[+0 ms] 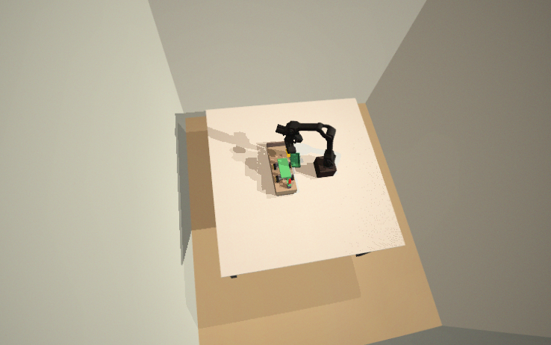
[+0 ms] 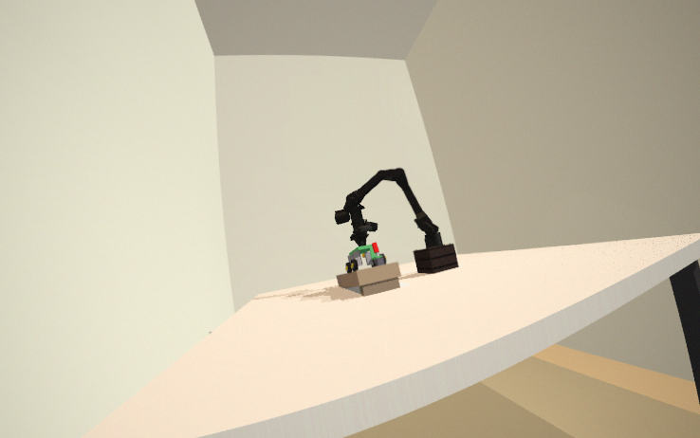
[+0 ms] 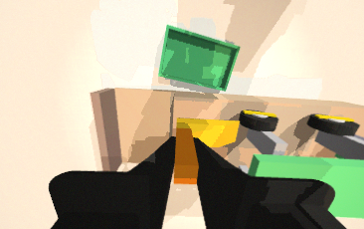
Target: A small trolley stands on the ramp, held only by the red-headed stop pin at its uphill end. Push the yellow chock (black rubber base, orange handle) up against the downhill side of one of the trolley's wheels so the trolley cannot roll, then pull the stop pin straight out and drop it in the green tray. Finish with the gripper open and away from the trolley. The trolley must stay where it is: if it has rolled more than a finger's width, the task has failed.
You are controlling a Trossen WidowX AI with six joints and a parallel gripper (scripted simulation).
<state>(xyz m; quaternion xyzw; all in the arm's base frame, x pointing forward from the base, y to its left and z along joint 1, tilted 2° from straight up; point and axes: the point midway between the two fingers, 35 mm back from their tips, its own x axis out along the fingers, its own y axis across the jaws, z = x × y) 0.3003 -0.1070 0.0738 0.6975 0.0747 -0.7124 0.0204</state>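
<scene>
Now: gripper tip 27 cm to the right of the red-headed stop pin and 2 cm above it. Round my gripper tip: raised lip (11 cm below, 10 cm to the right, 7 cm ahead); green tray (15 cm below, 7 cm behind, 3 cm to the left); green trolley (16 cm to the left, 4 cm below, 3 cm ahead).
</scene>
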